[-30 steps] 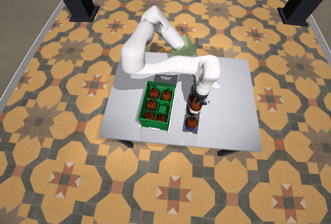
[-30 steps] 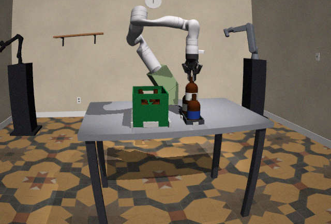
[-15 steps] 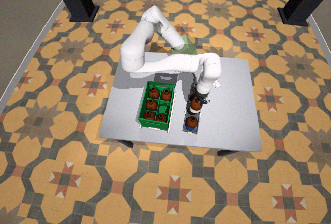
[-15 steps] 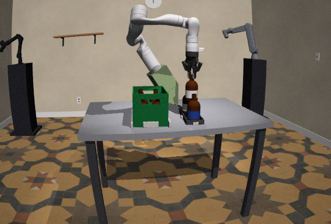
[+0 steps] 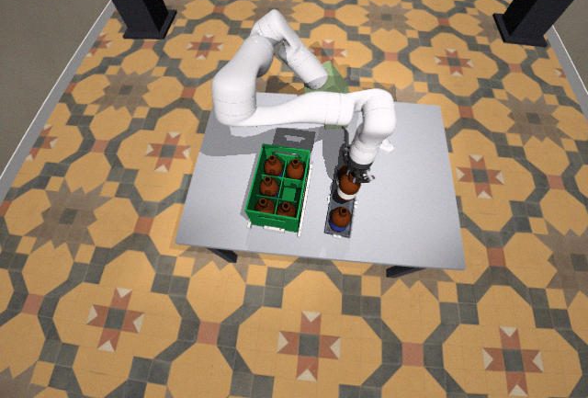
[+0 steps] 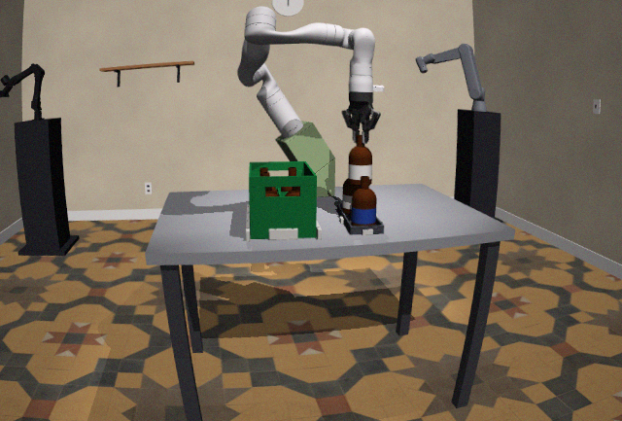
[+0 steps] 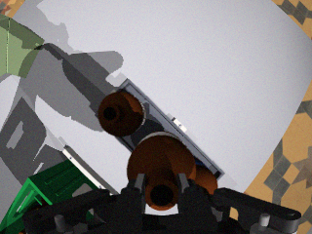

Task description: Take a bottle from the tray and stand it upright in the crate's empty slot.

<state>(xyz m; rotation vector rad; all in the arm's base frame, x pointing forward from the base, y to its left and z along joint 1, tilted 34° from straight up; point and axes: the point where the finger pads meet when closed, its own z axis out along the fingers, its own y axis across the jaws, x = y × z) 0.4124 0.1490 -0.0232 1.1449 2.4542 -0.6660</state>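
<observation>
My hand is 70 mm above the brown bottle. The rest, counted from my hand: tray (260 mm below); white-label bottle (90 mm behind, 10 mm to the left, 180 mm below); crate (10 mm behind, 250 mm to the right, 180 mm below).
</observation>
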